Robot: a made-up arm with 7 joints.
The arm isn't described. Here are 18 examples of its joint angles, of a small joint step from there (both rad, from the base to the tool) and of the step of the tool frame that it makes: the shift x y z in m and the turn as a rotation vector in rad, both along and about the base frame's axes.
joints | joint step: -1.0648 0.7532 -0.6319 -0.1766 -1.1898 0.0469 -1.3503 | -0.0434 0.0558 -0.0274 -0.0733 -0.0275 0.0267 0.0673
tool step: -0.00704 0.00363 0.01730 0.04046 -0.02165 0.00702
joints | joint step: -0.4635 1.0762 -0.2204 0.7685 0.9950 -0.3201 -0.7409 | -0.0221 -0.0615 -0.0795 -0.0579 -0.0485 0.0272 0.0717
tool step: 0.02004 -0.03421 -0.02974 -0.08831 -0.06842 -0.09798
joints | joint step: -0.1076 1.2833 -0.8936 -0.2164 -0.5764 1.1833 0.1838 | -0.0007 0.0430 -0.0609 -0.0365 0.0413 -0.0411 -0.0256
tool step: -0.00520 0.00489 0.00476 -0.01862 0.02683 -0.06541
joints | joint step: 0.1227 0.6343 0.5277 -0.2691 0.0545 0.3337 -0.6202 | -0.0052 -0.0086 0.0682 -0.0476 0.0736 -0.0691 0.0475
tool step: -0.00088 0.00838 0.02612 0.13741 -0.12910 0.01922
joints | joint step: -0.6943 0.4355 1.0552 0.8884 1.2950 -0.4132 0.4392 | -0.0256 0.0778 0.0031 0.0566 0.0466 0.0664 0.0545
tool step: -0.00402 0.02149 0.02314 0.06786 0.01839 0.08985
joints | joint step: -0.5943 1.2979 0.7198 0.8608 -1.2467 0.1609 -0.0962 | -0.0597 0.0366 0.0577 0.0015 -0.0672 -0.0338 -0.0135
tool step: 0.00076 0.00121 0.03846 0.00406 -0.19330 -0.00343
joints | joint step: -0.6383 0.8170 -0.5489 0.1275 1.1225 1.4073 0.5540 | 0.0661 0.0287 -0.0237 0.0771 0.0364 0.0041 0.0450
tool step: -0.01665 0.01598 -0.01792 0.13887 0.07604 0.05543
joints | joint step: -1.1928 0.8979 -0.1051 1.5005 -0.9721 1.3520 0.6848 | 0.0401 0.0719 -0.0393 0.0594 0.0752 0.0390 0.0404
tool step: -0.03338 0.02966 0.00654 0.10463 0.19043 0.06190
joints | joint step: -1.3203 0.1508 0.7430 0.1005 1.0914 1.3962 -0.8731 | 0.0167 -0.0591 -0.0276 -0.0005 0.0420 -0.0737 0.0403
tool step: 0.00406 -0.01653 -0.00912 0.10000 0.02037 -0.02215
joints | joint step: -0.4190 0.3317 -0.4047 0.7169 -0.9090 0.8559 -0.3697 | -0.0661 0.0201 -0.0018 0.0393 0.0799 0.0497 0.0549
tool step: 0.02263 0.01752 0.00936 0.14824 0.00511 -0.06258
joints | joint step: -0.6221 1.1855 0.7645 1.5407 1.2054 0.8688 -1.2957 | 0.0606 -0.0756 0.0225 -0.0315 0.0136 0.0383 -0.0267
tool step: -0.00532 -0.01086 -0.02826 -0.05803 0.04758 0.02806
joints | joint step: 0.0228 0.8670 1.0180 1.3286 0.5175 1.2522 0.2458 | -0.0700 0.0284 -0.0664 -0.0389 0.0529 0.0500 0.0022
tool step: 0.03413 0.01372 0.00880 0.03109 0.04186 -0.07327
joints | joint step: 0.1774 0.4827 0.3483 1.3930 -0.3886 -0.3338 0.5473 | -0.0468 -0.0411 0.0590 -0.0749 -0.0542 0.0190 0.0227
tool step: 0.03419 -0.01408 -0.02574 0.01247 -0.14090 0.07714
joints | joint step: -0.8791 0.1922 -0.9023 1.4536 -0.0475 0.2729 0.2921 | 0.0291 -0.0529 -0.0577 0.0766 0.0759 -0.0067 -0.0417
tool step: -0.01594 -0.00816 -0.00795 0.06848 0.10811 -0.09244
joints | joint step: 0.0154 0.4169 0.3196 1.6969 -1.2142 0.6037 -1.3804 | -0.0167 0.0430 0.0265 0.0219 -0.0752 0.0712 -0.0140
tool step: 0.01640 0.01811 0.00662 0.00454 -0.05534 0.11083
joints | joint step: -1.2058 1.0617 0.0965 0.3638 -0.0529 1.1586 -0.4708 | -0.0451 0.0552 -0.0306 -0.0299 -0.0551 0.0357 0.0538
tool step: -0.00923 -0.00031 0.02693 0.03087 -0.04419 0.03417
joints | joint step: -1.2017 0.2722 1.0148 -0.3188 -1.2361 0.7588 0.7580 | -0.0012 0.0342 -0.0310 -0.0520 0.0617 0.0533 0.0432
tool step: -0.00782 0.00464 0.00737 0.08709 0.05763 0.07312
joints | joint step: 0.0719 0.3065 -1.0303 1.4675 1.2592 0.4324 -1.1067 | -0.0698 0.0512 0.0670 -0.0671 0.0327 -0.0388 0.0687
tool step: 0.04398 0.01562 -0.00399 -0.07702 -0.13211 -0.01547
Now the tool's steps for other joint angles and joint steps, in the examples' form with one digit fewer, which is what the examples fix.
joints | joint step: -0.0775 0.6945 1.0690 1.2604 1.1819 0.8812 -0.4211 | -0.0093 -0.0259 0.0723 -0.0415 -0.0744 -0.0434 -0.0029
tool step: -0.0037 -0.0077 -0.0159 0.0021 -0.1556 0.0483
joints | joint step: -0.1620 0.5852 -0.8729 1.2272 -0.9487 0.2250 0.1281 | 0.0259 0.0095 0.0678 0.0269 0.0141 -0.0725 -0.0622
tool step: -0.0097 0.0101 0.0017 -0.0230 -0.0644 0.0371
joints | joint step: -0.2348 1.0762 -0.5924 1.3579 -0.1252 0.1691 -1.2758 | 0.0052 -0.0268 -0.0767 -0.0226 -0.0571 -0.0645 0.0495
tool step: 0.0024 -0.0076 -0.0212 -0.0402 -0.0245 -0.0836
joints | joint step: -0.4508 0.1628 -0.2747 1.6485 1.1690 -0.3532 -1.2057 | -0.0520 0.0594 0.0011 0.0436 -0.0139 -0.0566 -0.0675
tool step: 0.0172 0.0275 0.0127 0.0113 0.0443 0.0028
